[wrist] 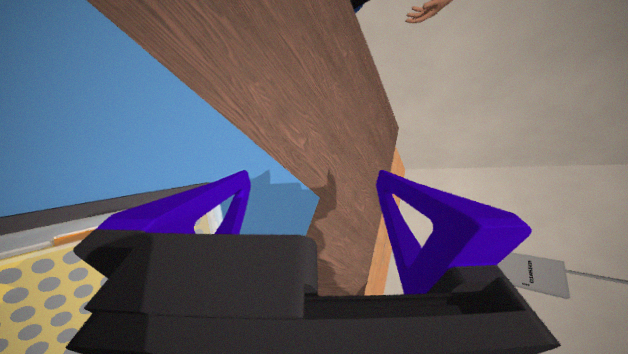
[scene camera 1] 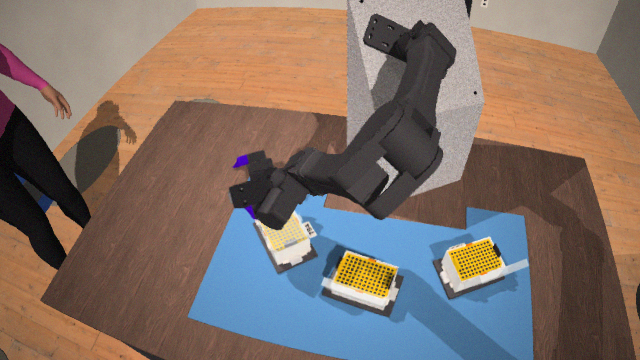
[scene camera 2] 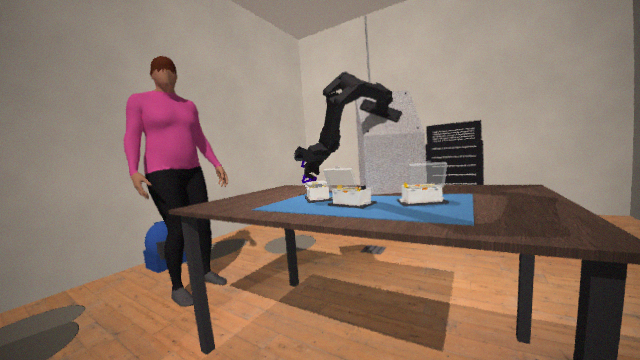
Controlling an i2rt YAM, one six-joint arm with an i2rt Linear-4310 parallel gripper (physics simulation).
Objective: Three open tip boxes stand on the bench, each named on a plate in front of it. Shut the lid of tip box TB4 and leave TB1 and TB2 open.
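Places are measured from the arm's base along level axes (x left, y up, z ahead), in metres.
Pixels of known places: gripper, fingertip midpoint: point(wrist: 313, 177) point(scene camera 2: 302, 174); arm's base at its link origin: point(scene camera 1: 408, 47) point(scene camera 2: 380, 110).
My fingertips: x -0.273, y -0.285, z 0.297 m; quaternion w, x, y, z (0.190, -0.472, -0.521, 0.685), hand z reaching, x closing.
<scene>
Ahead of a thing's pixels: the offset from my fingertips to its top centre. "pt": to the spot under its first point. Level surfaces: height alone.
Tip box TB4 @[dz +0.012, dx +0.130, dy -0.032 m] point(scene camera 1: 292, 254) point(scene camera 2: 317, 193) is the left box, named by its plate @[pt dz -0.034, dx +0.161, dy -0.108 m] point(scene camera 1: 309, 229). Its clear lid @[pt dz +0.048, dx +0.156, dy -0.032 m] point(scene camera 1: 286, 236) lies over the yellow rack, which looks pale through it, also in the wrist view at lower left point(wrist: 30, 300). Whether the lid is fully down I cannot tell. My gripper point(scene camera 1: 245, 186) point(scene camera 2: 306, 171) point(wrist: 313, 177) is open and empty, with one purple finger close by TB4's far left end; contact is unclear. The middle box @[dz +0.034, dx +0.345, dy -0.044 m] point(scene camera 1: 365, 275) point(scene camera 2: 352, 196) and right box @[dz -0.105, dx +0.550, dy -0.044 m] point(scene camera 1: 475, 260) point(scene camera 2: 422, 194) have raised lids @[pt dz +0.125, dx +0.363, dy +0.008 m] point(scene camera 2: 339, 176) @[pt dz -0.054, dx +0.630, dy +0.004 m] point(scene camera 2: 435, 172); their names are unreadable.
The boxes stand on a blue mat @[dy -0.109 m] point(scene camera 1: 240, 300) point(scene camera 2: 460, 212) on the brown table @[dy -0.113 m] point(scene camera 1: 115, 240) point(scene camera 2: 530, 220). The arm's grey pedestal point(scene camera 1: 415, 145) point(scene camera 2: 392, 160) is behind them. A person point(scene camera 1: 25, 150) point(scene camera 2: 167, 140) stands past the table's left side.
</scene>
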